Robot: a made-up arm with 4 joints.
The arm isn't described. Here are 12 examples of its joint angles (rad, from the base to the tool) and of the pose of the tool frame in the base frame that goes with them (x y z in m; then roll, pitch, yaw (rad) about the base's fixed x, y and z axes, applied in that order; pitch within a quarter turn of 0, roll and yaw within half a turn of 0).
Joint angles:
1: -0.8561 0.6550 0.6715 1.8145
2: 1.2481 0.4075 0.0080 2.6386
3: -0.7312 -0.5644 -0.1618 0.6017
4: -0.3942 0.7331 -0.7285 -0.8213
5: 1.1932 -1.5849 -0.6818 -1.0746
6: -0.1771 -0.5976 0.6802 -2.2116
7: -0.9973 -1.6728 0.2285 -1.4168
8: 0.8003 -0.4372 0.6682 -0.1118
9: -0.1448 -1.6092 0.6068 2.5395
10: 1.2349 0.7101 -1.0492 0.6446
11: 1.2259 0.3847 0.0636 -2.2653
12: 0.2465 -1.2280 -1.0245 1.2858
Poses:
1: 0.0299 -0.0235 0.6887 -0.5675 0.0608 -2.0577
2: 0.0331 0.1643 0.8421 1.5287 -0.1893 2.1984
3: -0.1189 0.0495 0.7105 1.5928 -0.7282 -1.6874
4: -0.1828 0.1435 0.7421 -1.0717 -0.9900 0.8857
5: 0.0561 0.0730 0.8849 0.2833 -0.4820 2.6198
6: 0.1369 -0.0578 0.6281 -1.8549 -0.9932 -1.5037
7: 0.1770 0.0280 0.6414 -1.5465 -0.3820 -1.6774
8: -0.0857 0.0297 0.8303 -0.1153 -0.8661 0.7161
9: 0.0519 0.1993 0.7614 -0.3541 -0.7438 -0.4279
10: -0.0105 0.0819 0.6038 3.0198 0.5172 1.3976
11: -0.0949 0.0940 0.9094 0.2236 0.0384 1.9491
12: -0.1071 0.1153 0.6973 2.7707 -0.7472 -2.9134
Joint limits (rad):
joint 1: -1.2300..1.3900
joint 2: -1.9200..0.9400
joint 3: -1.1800..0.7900
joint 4: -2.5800..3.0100
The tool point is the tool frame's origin. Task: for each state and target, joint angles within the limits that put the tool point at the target. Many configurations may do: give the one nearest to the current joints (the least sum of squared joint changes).
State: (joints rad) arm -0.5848 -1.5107 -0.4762 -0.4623
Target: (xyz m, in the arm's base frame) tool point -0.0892 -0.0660 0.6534
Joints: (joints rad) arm -0.2934 -1.0318 -0.5692 -0.4054
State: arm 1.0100 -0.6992 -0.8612 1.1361
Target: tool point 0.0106 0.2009 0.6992
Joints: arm 1.1677 -0.2094 -0.5152 1.9151
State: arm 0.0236 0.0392 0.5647 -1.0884
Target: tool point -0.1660 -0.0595 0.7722
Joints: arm 0.3699 0.4915 0.3115 -1.5938
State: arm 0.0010 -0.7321 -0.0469 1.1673
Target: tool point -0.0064 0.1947 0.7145
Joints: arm 1.0347 -0.6064 -0.0898 1.7262
